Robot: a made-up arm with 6 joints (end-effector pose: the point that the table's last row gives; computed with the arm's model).
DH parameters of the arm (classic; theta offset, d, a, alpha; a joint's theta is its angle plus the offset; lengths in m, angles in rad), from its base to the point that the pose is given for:
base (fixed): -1.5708 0.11 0 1.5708
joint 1: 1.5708 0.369 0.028 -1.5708
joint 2: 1.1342 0 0.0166 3.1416
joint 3: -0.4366 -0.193 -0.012 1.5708
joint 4: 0 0.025 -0.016 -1.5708
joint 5: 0 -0.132 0.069 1.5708
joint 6: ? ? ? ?
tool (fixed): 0.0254 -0.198 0 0
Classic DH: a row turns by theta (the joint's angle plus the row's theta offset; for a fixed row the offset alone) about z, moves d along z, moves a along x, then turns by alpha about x.
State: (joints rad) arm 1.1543 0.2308 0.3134 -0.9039 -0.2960 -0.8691
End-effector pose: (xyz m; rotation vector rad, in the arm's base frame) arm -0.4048 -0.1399 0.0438 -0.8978 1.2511 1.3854
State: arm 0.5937 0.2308 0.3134 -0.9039 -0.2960 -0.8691
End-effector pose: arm -0.4048 -0.0832 -0.0205 -0.5050 0.7907 1.6194
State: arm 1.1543 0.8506 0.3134 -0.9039 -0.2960 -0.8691
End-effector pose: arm -0.5043 -0.0898 0.0659 -0.3251 1.5455 1.0549
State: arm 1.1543 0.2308 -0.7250 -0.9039 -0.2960 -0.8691
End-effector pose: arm -0.5395 -0.0151 0.0990 0.0639 1.6756 0.7952
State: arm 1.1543 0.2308 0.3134 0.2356 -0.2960 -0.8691
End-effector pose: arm -0.5439 -0.0856 -0.1074 -0.9795 0.5147 0.4532
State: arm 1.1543 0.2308 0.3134 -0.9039 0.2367 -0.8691
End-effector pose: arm -0.3365 -0.1600 -0.0531 -0.8794 0.7213 1.7441
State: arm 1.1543 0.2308 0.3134 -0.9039 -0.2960 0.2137
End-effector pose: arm -0.6686 -0.0952 -0.0502 -1.2914 0.5567 0.5063
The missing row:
joint 6: 0.0254 0 -0.2751 3.1416
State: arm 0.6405 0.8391 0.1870 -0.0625 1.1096 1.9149
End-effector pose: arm -0.1723 0.4359 -0.3017 0.0175 -0.8130 -1.6388
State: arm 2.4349 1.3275 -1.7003 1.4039 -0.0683 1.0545
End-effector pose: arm -0.7236 -0.1362 -0.2603 0.6478 -0.1258 0.6985
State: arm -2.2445 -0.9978 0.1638 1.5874 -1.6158 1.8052
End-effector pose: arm -0.0690 -0.5192 0.2156 -1.2270 -2.4162 -0.9153
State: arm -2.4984 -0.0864 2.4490 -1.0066 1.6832 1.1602
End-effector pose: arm -0.1361 -0.4027 0.4996 0.1358 2.1914 1.3610
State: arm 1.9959 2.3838 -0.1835 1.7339 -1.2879 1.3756
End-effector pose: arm -0.7816 -0.2515 -0.1326 -0.1515 0.3677 0.6758
